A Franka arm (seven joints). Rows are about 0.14 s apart.
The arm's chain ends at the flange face. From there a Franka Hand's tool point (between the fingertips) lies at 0.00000 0.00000 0.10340 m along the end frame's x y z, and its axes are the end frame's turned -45 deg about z.
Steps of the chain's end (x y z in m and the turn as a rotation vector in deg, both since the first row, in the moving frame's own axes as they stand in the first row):
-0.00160 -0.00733 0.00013 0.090 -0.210 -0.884
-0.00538 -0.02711 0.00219 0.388 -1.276 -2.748
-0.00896 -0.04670 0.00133 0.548 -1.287 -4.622
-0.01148 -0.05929 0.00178 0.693 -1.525 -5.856
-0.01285 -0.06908 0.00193 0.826 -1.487 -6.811
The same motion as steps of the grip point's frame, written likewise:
0.00390 -0.00670 0.00013 0.212 -0.085 -0.884
0.01418 -0.02507 0.00216 1.177 -0.628 -2.748
0.02565 -0.04166 0.00130 1.298 -0.523 -4.622
0.03260 -0.05281 0.00174 1.568 -0.588 -5.856
0.03874 -0.06083 0.00188 1.636 -0.467 -6.811

